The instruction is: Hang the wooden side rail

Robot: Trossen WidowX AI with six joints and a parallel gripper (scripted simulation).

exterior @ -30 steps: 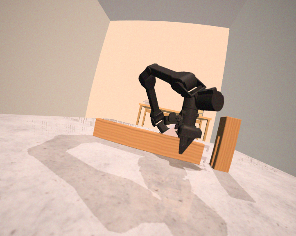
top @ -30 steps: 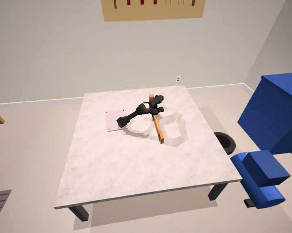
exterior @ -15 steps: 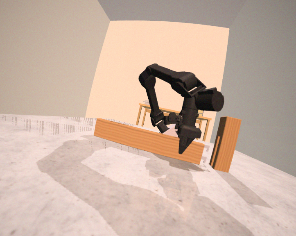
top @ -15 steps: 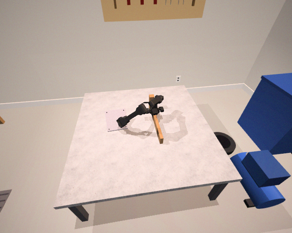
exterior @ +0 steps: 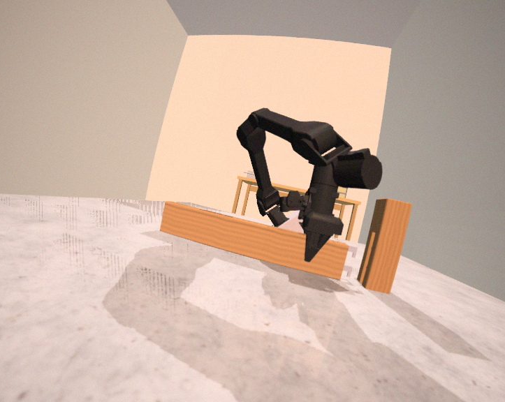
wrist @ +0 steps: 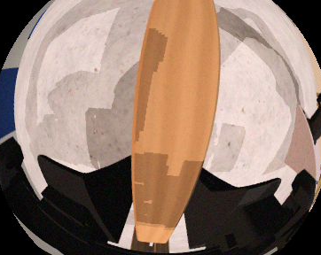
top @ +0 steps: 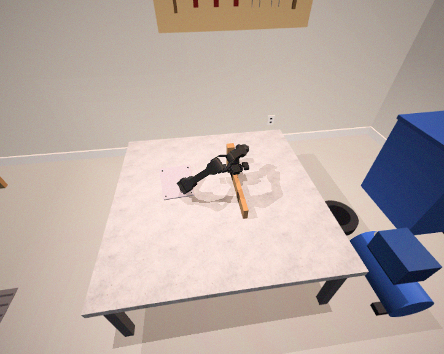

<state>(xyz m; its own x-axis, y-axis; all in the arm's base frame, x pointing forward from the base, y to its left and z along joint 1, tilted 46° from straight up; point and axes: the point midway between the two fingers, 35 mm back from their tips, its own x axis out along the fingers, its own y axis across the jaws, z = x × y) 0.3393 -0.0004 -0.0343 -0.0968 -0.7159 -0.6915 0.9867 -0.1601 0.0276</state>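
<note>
Right now my gripper tip is 2 cm short of the headboard post, 14 cm to the right of it and 7 cm below it.
</note>
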